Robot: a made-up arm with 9 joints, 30 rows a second.
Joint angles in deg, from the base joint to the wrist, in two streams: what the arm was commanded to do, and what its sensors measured. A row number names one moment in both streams.
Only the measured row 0 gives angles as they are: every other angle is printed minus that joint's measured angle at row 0.
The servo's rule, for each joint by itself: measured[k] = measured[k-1] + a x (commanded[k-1-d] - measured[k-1]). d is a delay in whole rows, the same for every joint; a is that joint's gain. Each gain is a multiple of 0.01, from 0.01 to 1. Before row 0 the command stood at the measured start. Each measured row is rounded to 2 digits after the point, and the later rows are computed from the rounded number. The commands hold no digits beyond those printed.
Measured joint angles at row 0: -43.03 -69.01 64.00 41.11 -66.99 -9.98 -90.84 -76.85 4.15
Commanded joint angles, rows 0 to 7: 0.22 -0.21 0.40 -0.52 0.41 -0.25 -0.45 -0.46 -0.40; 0.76 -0.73 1.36 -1.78 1.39 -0.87 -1.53 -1.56 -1.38; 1.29 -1.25 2.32 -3.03 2.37 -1.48 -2.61 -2.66 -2.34; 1.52 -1.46 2.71 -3.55 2.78 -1.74 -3.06 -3.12 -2.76; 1.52 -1.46 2.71 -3.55 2.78 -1.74 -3.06 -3.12 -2.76; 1.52 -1.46 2.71 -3.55 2.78 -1.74 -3.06 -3.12 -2.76; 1.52 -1.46 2.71 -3.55 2.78 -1.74 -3.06 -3.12 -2.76; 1.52 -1.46 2.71 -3.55 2.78 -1.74 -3.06 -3.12 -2.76
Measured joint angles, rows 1 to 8: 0.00 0.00 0.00 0.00 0.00 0.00 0.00 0.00 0.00; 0.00 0.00 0.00 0.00 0.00 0.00 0.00 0.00 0.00; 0.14 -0.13 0.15 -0.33 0.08 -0.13 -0.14 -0.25 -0.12; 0.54 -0.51 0.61 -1.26 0.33 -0.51 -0.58 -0.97 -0.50; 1.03 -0.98 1.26 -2.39 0.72 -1.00 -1.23 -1.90 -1.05; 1.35 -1.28 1.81 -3.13 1.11 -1.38 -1.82 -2.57 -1.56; 1.46 -1.39 2.15 -3.40 1.43 -1.56 -2.22 -2.87 -1.92; 1.50 -1.43 2.36 -3.50 1.69 -1.65 -2.49 -3.01 -2.17
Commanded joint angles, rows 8 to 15: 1.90 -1.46 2.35 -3.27 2.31 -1.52 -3.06 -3.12 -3.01; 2.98 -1.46 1.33 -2.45 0.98 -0.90 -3.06 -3.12 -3.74; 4.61 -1.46 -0.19 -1.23 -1.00 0.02 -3.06 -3.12 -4.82; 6.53 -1.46 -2.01 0.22 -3.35 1.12 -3.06 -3.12 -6.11; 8.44 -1.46 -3.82 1.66 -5.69 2.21 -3.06 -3.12 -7.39; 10.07 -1.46 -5.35 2.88 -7.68 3.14 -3.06 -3.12 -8.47; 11.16 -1.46 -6.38 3.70 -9.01 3.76 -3.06 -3.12 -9.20; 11.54 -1.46 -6.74 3.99 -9.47 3.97 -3.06 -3.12 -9.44
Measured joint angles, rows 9 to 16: 1.51 -1.45 2.49 -3.53 1.90 -1.70 -2.67 -3.07 -2.35; 1.52 -1.46 2.57 -3.54 2.07 -1.72 -2.79 -3.10 -2.47; 1.77 -1.46 2.49 -3.37 2.12 -1.62 -2.88 -3.11 -2.63; 2.56 -1.46 2.05 -2.78 1.90 -1.25 -2.94 -3.12 -2.96; 3.89 -1.46 1.20 -1.79 1.35 -0.60 -2.98 -3.12 -3.52; 5.61 -1.46 -0.02 -0.50 0.46 0.28 -3.01 -3.12 -4.30; 7.45 -1.46 -1.46 0.88 -0.71 1.26 -3.03 -3.12 -5.23; 9.15 -1.46 -2.94 2.16 -2.03 2.22 -3.04 -3.12 -6.20
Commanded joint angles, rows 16 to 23: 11.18 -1.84 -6.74 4.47 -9.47 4.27 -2.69 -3.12 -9.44; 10.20 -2.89 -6.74 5.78 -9.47 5.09 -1.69 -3.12 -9.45; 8.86 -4.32 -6.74 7.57 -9.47 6.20 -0.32 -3.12 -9.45; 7.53 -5.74 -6.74 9.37 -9.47 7.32 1.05 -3.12 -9.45; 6.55 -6.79 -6.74 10.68 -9.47 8.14 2.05 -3.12 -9.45; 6.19 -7.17 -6.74 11.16 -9.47 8.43 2.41 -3.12 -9.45; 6.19 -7.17 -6.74 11.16 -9.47 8.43 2.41 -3.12 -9.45; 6.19 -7.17 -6.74 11.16 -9.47 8.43 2.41 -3.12 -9.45
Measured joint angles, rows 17 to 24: 10.46 -1.46 -4.25 3.15 -3.36 3.01 -3.05 -3.12 -7.10; 11.16 -1.46 -5.20 3.69 -4.52 3.50 -3.05 -3.12 -7.80; 11.17 -1.70 -5.79 4.19 -5.46 3.89 -2.93 -3.12 -8.29; 10.54 -2.45 -6.15 5.21 -6.22 4.50 -2.53 -3.12 -8.64; 9.45 -3.63 -6.37 6.72 -6.84 5.37 -1.82 -3.12 -8.88; 8.20 -4.96 -6.51 8.42 -7.34 6.36 -0.90 -3.12 -9.05; 7.13 -6.11 -6.60 9.87 -7.74 7.27 0.04 -3.12 -9.17; 6.52 -6.78 -6.65 10.70 -8.07 7.86 0.80 -3.12 -9.25
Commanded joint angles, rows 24 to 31: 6.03 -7.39 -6.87 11.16 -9.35 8.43 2.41 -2.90 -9.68; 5.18 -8.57 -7.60 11.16 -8.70 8.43 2.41 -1.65 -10.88; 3.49 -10.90 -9.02 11.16 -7.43 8.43 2.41 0.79 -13.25; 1.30 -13.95 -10.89 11.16 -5.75 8.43 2.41 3.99 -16.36; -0.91 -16.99 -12.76 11.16 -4.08 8.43 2.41 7.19 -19.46; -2.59 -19.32 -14.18 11.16 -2.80 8.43 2.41 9.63 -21.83; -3.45 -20.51 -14.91 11.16 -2.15 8.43 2.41 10.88 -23.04; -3.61 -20.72 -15.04 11.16 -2.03 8.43 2.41 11.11 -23.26
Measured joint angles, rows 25 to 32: 6.31 -7.03 -6.68 10.99 -8.34 8.15 1.32 -3.12 -9.31; 6.23 -7.12 -6.70 11.10 -8.55 8.29 1.67 -3.12 -9.35; 6.10 -7.29 -6.76 11.14 -8.70 8.36 1.91 -3.00 -9.45; 5.50 -8.10 -7.08 11.15 -8.70 8.40 2.07 -2.26 -9.88; 4.19 -9.86 -7.82 11.16 -8.46 8.42 2.18 -0.58 -10.89; 2.31 -12.44 -8.99 11.16 -7.95 8.43 2.25 1.93 -12.53; 0.22 -15.31 -10.42 11.16 -7.21 8.43 2.30 4.82 -14.61; -1.61 -17.84 -11.85 11.16 -6.37 8.43 2.34 7.47 -16.78
